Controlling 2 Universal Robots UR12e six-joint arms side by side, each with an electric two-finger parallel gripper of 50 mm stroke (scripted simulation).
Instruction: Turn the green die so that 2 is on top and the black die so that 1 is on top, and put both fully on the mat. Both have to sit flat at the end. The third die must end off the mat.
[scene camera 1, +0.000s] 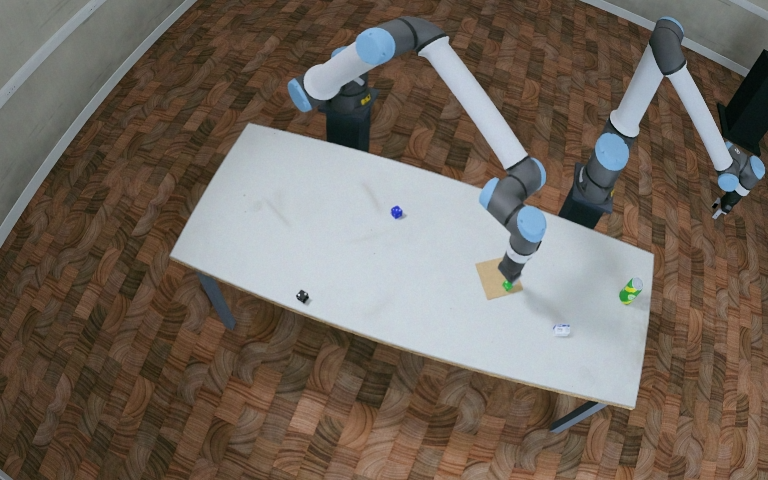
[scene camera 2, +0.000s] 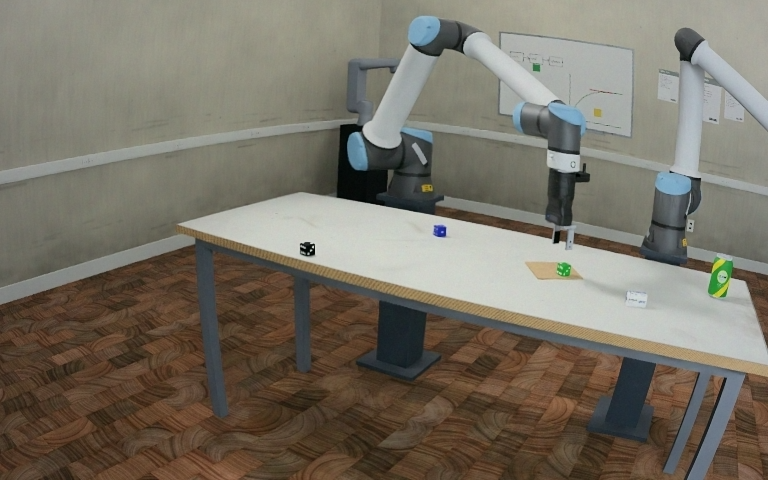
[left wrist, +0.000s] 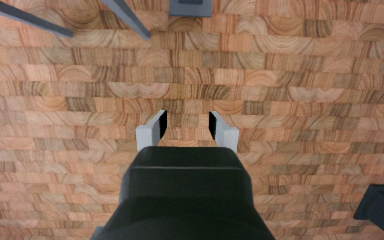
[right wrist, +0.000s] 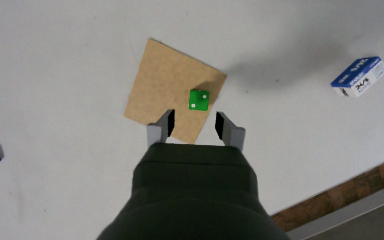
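Tan mat (scene camera 1: 491, 279), (right wrist: 165, 77), out of frame in the left wrist view. My right gripper (scene camera 2: 561, 246), (right wrist: 195, 119). My left gripper (left wrist: 188, 119).
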